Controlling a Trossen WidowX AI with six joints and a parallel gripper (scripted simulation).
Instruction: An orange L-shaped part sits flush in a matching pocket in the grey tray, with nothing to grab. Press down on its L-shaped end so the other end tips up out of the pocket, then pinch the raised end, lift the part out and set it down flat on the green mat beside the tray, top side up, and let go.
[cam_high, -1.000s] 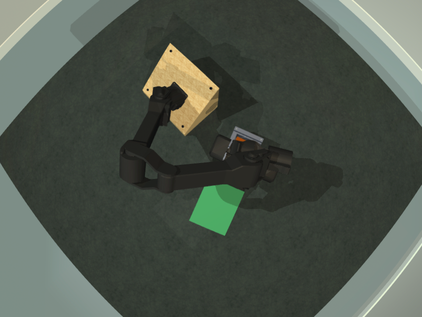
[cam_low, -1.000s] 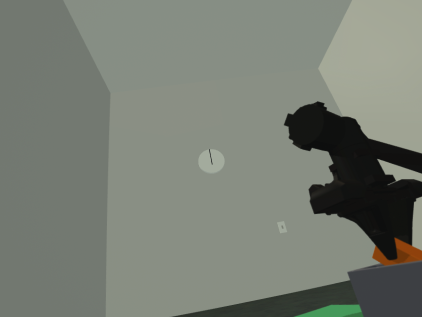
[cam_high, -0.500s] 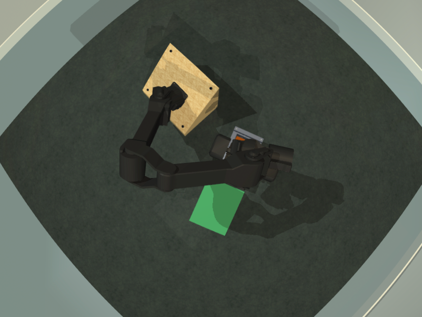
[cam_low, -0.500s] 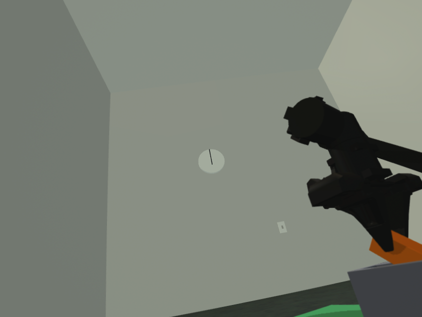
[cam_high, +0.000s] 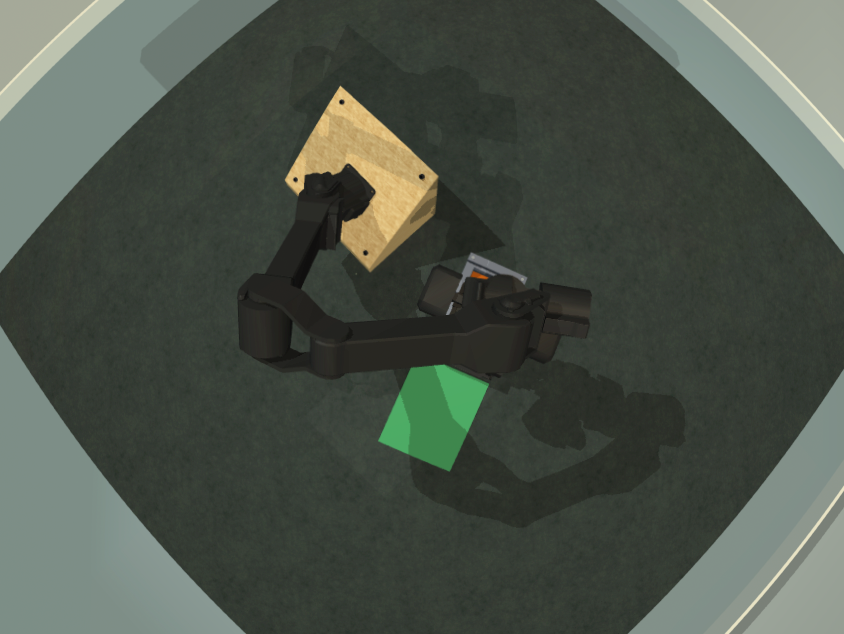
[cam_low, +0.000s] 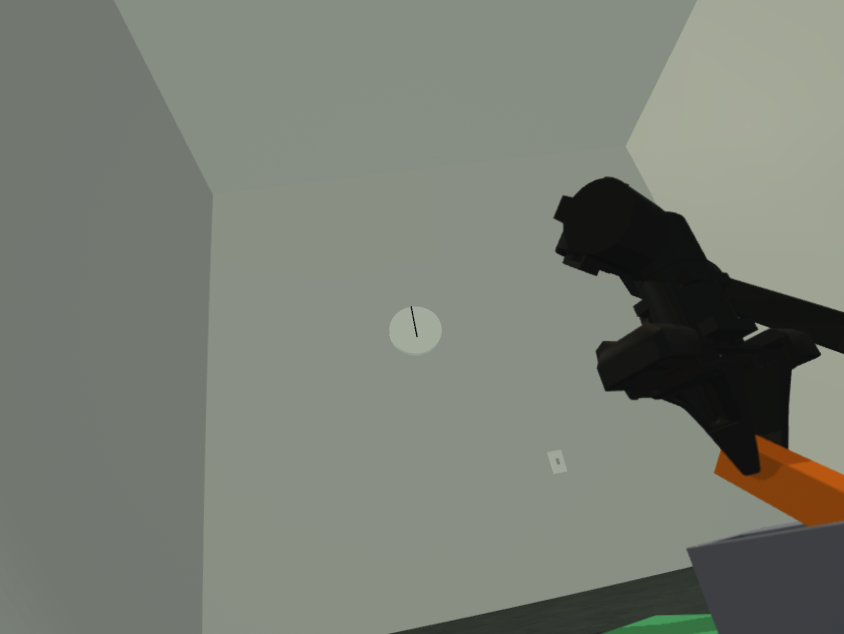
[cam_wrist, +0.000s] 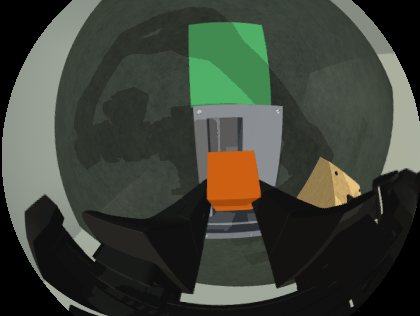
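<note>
Now: the green mat 140 mm to the right of my gripper tip, 120 mm below it and 40 mm ahead of it. Round my gripper tip: orange L-shaped part 30 mm below, 30 mm behind, 20 mm to the left.
</note>
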